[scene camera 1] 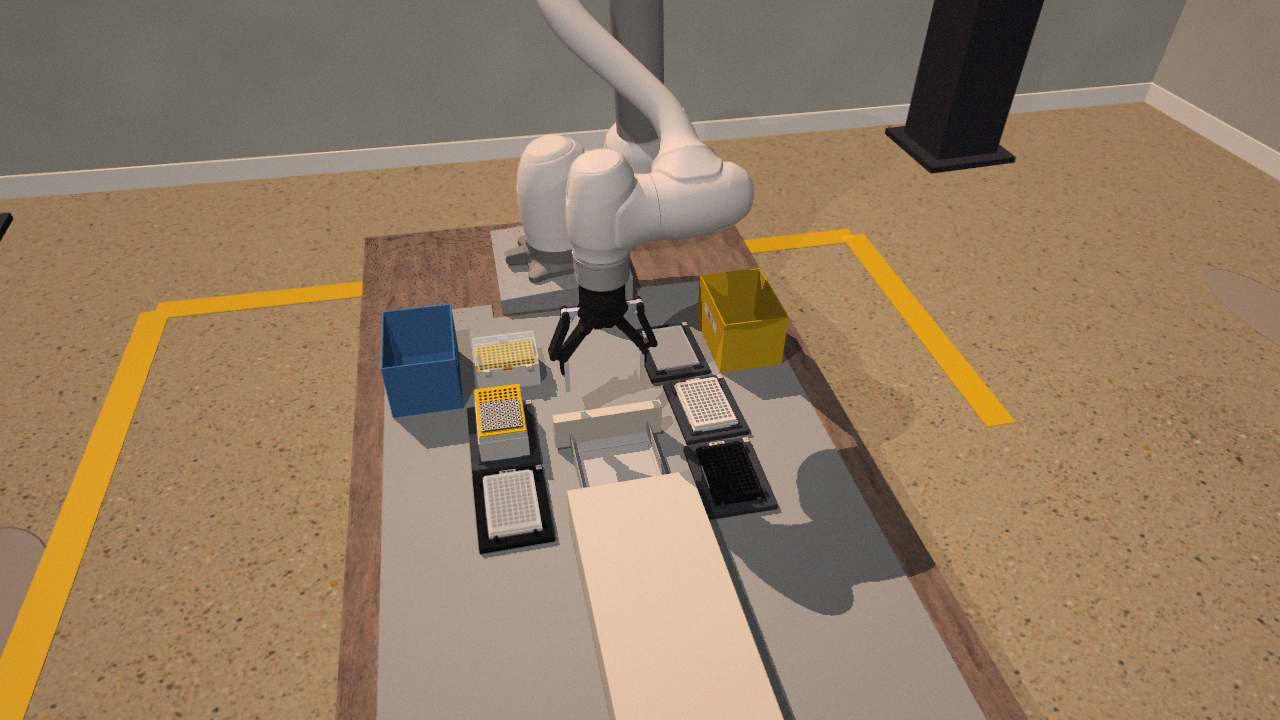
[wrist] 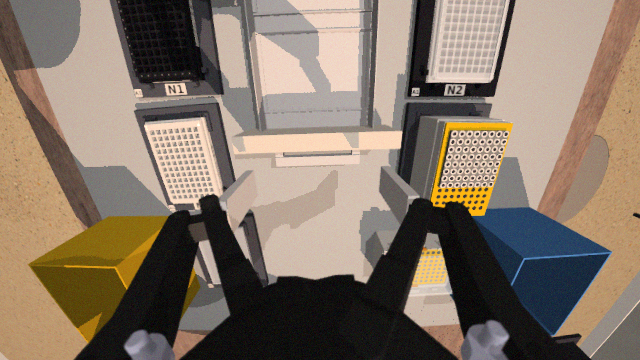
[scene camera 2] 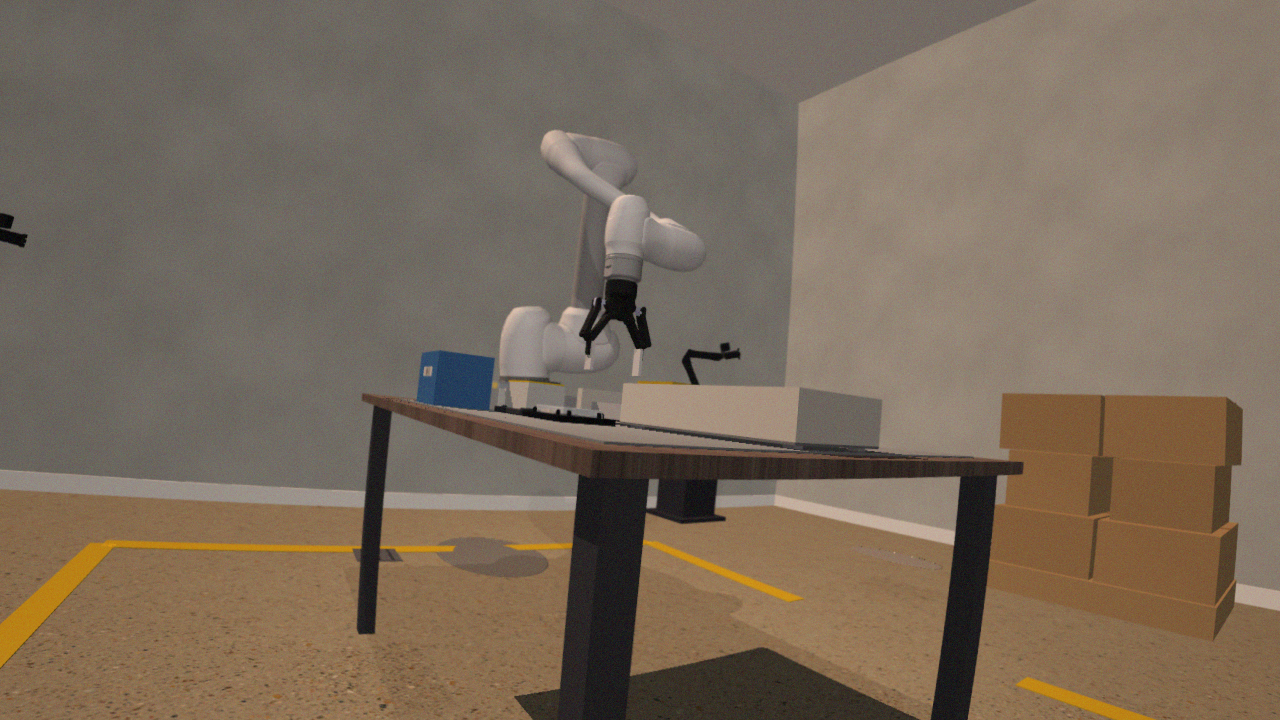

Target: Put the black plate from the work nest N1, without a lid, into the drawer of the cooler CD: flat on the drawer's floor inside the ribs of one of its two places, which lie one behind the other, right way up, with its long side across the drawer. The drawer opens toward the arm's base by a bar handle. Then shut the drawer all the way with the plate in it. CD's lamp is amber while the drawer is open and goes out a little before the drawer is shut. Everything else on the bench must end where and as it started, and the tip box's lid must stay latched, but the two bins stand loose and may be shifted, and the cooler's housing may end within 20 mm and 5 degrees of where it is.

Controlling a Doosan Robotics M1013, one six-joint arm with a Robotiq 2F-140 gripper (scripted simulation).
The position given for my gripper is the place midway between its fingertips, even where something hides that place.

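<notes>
Looking through scene camera 1, I find my gripper (scene camera 1: 603, 381), a black plate (scene camera 1: 708, 456) and a cooler CD (scene camera 1: 668, 628). Scene camera 2 gives me the cooler CD again (scene camera 2: 795, 417), and my gripper too (scene camera 2: 612, 373). In the wrist view I can see my gripper as well (wrist: 317, 180).
</notes>
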